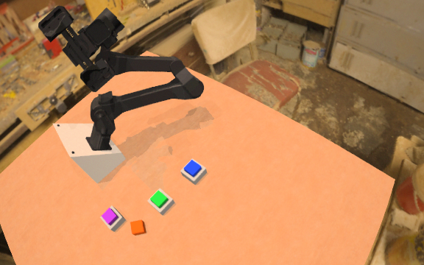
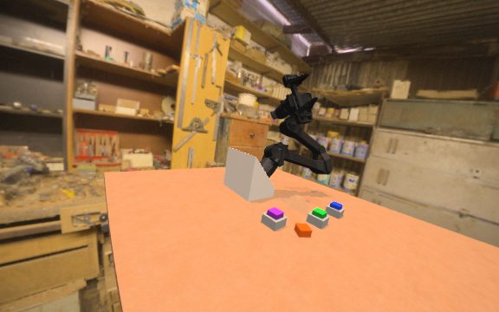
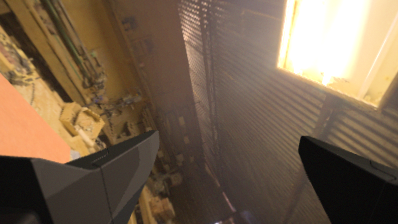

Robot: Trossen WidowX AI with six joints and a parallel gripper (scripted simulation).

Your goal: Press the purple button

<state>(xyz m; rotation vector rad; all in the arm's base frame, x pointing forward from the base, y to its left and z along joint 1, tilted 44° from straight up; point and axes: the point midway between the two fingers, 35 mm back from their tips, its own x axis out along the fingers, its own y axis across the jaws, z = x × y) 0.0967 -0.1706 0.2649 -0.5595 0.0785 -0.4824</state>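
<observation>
Now: gripper tip 37 cm above the purple button, 14 cm to the left of it and 7 cm short of it. From my gripper tip the other things lie so: orange block: 39 cm below, 14 cm ahead, 10 cm to the right; then blue button: 37 cm below, 12 cm ahead, 11 cm to the left; then green button: 37 cm below, 12 cm ahead, 1 cm to the right.
</observation>
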